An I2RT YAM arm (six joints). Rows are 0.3 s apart.
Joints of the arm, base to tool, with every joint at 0 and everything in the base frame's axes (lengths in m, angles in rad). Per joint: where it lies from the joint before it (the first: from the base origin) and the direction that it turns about. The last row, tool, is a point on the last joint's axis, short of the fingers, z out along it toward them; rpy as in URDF.
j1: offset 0 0 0.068 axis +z
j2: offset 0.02 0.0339 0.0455 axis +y
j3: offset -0.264 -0.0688 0 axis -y
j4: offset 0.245 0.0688 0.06 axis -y
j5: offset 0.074 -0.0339 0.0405 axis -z
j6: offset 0.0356 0 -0.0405 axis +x
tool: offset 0 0 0 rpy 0 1.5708 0
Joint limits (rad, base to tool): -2.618..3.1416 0..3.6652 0..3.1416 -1.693..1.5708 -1.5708..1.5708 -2.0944..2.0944
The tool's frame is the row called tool.
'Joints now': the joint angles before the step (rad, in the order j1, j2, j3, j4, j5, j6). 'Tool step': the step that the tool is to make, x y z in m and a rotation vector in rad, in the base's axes. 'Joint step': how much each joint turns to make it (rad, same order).
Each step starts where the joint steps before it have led.
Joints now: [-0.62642 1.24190 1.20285 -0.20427 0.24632 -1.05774]
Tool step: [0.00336 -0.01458 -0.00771 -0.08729 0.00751 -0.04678]
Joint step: [-0.02917 0.03038 -0.03843 0.13361 0.03284 -0.07155]
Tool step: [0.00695 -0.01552 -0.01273 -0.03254 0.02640 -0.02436]
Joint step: [-0.02496 0.05289 -0.01768 0.08201 0.00662 -0.04308]
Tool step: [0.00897 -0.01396 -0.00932 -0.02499 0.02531 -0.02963]
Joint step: [-0.01354 0.06040 0.00715 0.05940 0.02165 -0.03374]
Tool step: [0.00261 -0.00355 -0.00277 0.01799 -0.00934 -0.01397]
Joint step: [-0.00234 0.01764 0.00811 -0.00173 0.00819 0.02254]
